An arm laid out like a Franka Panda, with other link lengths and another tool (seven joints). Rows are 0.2 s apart.
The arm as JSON. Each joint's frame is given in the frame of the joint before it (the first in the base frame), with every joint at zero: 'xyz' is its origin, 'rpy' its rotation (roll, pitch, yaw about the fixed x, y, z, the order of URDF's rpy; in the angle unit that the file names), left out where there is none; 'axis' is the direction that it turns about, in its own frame. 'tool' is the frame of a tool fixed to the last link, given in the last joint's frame.
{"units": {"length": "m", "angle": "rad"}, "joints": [
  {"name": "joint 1", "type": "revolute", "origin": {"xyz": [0.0, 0.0, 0.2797]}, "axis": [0.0, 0.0, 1.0]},
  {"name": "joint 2", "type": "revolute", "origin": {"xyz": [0.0, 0.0, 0.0]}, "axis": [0.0, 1.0, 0.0]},
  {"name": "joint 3", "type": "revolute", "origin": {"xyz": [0.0, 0.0, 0.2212]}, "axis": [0.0, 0.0, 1.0]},
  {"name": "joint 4", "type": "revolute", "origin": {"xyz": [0.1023, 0.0, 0.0]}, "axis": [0.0, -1.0, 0.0]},
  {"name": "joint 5", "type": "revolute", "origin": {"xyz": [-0.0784, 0.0, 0.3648]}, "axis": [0.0, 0.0, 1.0]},
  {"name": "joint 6", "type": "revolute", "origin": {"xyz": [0.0, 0.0, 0.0]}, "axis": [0.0, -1.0, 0.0]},
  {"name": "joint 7", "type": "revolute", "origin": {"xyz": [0.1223, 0.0, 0.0]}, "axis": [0.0, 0.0, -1.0]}
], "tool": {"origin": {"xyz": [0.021, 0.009, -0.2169], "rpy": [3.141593, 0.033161, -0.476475]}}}
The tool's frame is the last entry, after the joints.
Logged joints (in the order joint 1, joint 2, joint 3, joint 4, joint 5, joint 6, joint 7), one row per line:
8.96, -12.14, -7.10, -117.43, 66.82, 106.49, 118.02
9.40, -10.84, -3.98, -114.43, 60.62, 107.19, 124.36
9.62, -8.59, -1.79, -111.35, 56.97, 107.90, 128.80
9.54, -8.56, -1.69, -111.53, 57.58, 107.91, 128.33
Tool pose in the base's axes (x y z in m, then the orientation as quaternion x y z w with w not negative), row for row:
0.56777, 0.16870, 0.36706, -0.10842, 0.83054, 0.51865, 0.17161
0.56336, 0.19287, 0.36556, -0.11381, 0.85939, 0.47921, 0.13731
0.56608, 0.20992, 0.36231, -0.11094, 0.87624, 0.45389, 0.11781
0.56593, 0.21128, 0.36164, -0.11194, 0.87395, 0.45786, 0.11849
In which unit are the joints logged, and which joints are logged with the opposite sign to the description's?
The joints are logged in degrees. Opposite sign: none.
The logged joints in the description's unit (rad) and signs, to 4 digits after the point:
0.1564, -0.2119, -0.1239, -2.0495, 1.1662, 1.8586, 2.0598
0.1641, -0.1892, -0.0695, -1.9972, 1.0580, 1.8708, 2.1705
0.1679, -0.1499, -0.0312, -1.9434, 0.9943, 1.8832, 2.2480
0.1665, -0.1494, -0.0295, -1.9466, 1.0050, 1.8834, 2.2398

